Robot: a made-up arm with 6 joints. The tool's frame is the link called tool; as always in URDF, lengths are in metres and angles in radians. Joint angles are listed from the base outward. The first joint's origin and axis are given. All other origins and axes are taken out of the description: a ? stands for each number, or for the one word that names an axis. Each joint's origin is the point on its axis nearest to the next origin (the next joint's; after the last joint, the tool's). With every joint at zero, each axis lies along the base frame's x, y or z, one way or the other. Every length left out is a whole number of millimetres.
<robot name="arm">
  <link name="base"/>
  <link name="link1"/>
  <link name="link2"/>
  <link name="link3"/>
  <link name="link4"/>
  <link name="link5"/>
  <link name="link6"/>
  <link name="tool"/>
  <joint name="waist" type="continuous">
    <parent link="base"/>
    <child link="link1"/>
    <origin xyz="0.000 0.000 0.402" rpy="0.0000 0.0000 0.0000"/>
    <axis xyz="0 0 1"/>
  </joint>
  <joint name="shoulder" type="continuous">
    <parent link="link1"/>
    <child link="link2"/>
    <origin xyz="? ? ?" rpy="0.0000 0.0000 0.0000"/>
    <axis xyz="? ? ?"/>
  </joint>
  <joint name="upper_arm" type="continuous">
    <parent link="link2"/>
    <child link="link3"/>
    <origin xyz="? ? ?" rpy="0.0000 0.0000 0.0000"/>
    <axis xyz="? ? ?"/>
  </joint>
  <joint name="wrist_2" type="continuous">
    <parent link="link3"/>
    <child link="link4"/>
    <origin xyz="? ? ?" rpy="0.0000 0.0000 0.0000"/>
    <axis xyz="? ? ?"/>
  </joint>
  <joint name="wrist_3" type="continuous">
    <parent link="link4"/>
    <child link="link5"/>
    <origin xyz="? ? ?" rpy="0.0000 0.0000 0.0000"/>
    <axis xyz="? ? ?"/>
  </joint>
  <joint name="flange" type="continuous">
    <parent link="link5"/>
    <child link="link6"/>
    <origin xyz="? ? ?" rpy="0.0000 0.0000 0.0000"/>
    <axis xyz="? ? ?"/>
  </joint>
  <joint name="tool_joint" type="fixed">
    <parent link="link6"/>
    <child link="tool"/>
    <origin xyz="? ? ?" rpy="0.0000 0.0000 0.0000"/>
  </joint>
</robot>
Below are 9 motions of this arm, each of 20 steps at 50 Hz.
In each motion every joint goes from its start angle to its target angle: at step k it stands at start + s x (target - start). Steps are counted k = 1, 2, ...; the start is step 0. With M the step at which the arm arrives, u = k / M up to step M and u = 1 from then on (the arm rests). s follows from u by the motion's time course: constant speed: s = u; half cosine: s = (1 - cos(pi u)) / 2; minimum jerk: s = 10 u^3 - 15 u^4 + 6 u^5.
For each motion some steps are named. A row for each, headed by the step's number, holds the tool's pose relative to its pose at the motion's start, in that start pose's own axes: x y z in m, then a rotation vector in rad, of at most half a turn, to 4 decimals.
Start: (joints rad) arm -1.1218 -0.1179 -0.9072 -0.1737 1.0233 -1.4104
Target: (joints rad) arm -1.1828 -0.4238 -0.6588 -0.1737 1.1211 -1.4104
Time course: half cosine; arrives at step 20
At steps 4, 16, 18, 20:
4: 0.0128 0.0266 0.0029 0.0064 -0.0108 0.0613
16: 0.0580 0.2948 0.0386 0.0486 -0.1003 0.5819
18: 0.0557 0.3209 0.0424 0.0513 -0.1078 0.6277
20: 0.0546 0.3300 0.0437 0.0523 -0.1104 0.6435

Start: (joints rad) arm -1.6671 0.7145 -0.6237 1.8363 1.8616 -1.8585
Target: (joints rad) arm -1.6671 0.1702 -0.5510 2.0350 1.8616 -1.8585
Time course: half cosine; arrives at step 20
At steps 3, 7, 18, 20:
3: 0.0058 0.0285 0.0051 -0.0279 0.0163 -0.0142
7: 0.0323 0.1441 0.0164 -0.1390 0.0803 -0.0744
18: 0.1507 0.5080 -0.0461 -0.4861 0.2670 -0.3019
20: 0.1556 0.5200 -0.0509 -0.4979 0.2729 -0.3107

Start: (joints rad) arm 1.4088 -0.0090 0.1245 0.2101 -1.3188 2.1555
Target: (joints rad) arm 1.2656 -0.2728 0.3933 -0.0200 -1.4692 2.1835
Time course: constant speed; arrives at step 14
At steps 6, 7, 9, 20:
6: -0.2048 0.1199 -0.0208 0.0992 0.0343 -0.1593
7: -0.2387 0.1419 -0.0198 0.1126 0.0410 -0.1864
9: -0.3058 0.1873 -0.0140 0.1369 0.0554 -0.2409
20: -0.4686 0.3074 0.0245 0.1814 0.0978 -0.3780

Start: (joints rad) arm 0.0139 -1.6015 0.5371 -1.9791 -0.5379 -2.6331
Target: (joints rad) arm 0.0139 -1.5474 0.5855 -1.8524 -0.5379 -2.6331
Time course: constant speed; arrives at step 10
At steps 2, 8, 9, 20:
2: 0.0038 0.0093 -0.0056 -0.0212 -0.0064 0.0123
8: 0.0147 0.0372 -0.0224 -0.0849 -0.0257 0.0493
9: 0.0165 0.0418 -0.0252 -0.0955 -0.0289 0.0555
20: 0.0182 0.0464 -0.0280 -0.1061 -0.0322 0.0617

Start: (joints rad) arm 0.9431 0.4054 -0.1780 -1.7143 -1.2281 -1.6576
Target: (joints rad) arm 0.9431 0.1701 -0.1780 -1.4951 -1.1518 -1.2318
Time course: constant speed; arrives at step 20
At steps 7, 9, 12, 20:
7: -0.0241 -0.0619 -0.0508 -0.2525 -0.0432 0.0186
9: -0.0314 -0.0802 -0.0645 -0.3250 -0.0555 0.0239
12: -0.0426 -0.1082 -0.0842 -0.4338 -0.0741 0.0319
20: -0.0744 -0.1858 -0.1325 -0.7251 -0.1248 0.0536

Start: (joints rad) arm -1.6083 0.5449 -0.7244 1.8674 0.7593 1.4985
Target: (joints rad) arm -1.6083 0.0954 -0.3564 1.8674 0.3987 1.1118
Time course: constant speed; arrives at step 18
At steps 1, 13, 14, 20:
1: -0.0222 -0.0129 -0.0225 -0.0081 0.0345 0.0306
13: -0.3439 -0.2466 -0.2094 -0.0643 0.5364 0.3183
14: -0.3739 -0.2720 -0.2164 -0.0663 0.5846 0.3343
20: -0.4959 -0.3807 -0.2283 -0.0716 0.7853 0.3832

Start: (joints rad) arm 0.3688 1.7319 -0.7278 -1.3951 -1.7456 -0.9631
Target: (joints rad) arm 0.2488 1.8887 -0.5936 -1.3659 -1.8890 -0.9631
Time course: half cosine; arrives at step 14
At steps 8, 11, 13, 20:
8: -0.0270 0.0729 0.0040 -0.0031 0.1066 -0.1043
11: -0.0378 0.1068 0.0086 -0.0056 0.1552 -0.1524
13: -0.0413 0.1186 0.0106 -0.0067 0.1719 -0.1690
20: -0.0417 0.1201 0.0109 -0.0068 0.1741 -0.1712

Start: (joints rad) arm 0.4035 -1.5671 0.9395 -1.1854 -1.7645 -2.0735
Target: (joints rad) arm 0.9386 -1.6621 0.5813 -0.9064 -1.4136 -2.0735
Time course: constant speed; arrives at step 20
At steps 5, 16, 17, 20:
5: -0.1600 -0.0054 0.1421 0.0998 0.1004 0.1236
16: -0.4200 -0.0659 0.5058 0.3304 0.2963 0.3584
17: -0.4368 -0.0744 0.5410 0.3519 0.3124 0.3771
20: -0.4802 -0.1022 0.6476 0.4164 0.3588 0.4306

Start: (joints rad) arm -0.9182 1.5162 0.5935 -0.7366 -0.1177 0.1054
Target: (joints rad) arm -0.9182 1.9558 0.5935 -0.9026 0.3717 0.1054
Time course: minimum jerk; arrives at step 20
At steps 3, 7, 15, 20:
3: 0.0088 -0.0095 -0.0126 0.0053 -0.0036 -0.0078
7: 0.0707 -0.0852 -0.1148 0.0432 -0.0324 -0.0723
15: 0.1848 -0.3355 -0.4650 0.1169 -0.1309 -0.3143
20: 0.1910 -0.3750 -0.5221 0.1210 -0.1471 -0.3564

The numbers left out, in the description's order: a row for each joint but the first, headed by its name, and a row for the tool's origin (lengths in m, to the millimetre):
shoulder: xyz 0.000 0.000 0.000, axis 0 1 0
upper_arm: xyz 0.000 0.000 0.888, axis 0 -1 0
wrist_2: xyz 0.869 0.000 0.000, axis -1 0 0
wrist_3: xyz 0.000 -0.150 0.000, axis 0 -1 0
flange: xyz 0.000 0.000 0.000, axis -1 0 0
tool: xyz 0.000 0.000 0.000

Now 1 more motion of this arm.
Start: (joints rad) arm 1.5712 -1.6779 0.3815 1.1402 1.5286 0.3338
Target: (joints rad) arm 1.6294 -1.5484 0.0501 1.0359 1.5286 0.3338
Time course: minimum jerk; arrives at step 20
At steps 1, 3, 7, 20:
1: -0.0003 0.0005 -0.0001 0.0005 0.0003 -0.0001
3: -0.0072 0.0109 -0.0012 0.0110 0.0067 -0.0016
7: -0.0631 0.0960 -0.0055 0.0969 0.0596 -0.0141
20: -0.2574 0.3933 0.0534 0.4079 0.2614 -0.0598

